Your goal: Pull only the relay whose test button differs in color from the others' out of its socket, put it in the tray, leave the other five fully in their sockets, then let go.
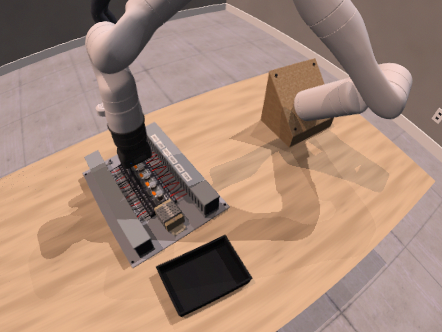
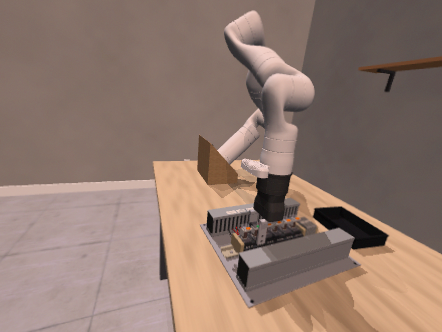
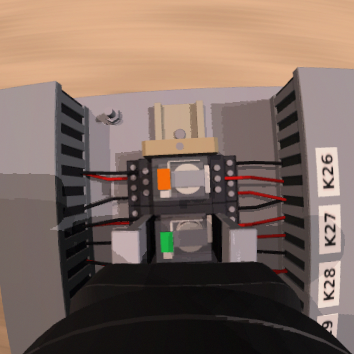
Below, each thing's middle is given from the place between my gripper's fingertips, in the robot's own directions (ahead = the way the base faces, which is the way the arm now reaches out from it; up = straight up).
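My hand, measured from the grey panel (image 2: pixel 260 295), is 1 cm beyond it, 3 cm higher than it and 6 cm to the right of it.
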